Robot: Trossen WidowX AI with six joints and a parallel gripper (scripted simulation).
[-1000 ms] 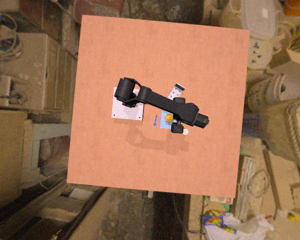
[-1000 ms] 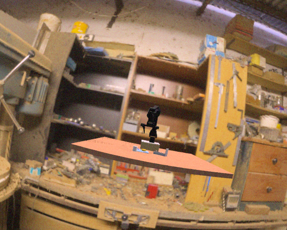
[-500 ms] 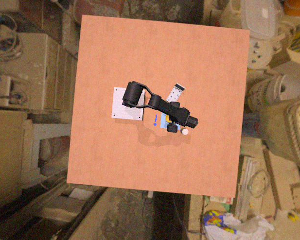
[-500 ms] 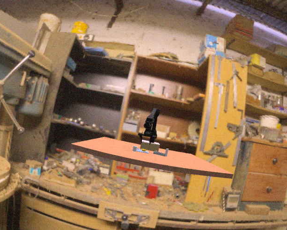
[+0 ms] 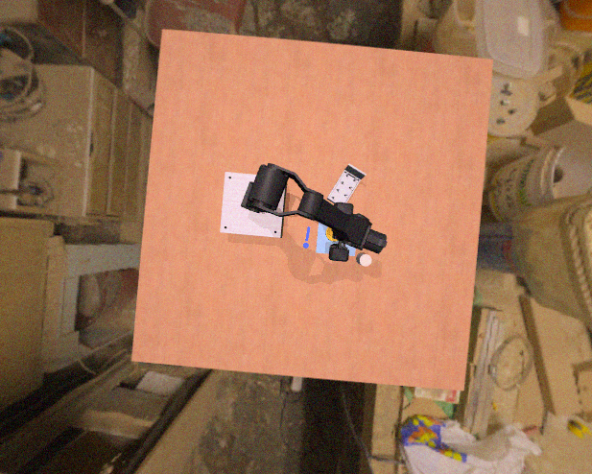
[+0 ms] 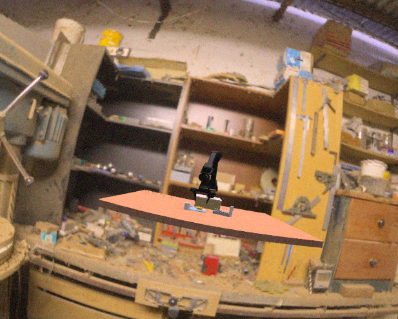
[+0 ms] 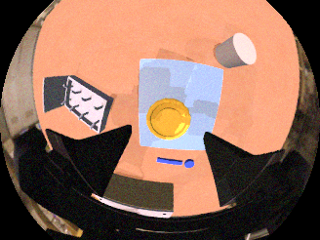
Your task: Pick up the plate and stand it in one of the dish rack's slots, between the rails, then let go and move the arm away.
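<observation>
My gripper tip is 40 mm above the yellow plate. The rest, counted from my gripper tip: blue spoon: 110 mm behind, 20 mm to the right, 50 mm below; then white cup: 100 mm ahead, 100 mm to the right, 30 mm below; then light blue mat: 10 mm ahead, 20 mm to the right, 50 mm below.
</observation>
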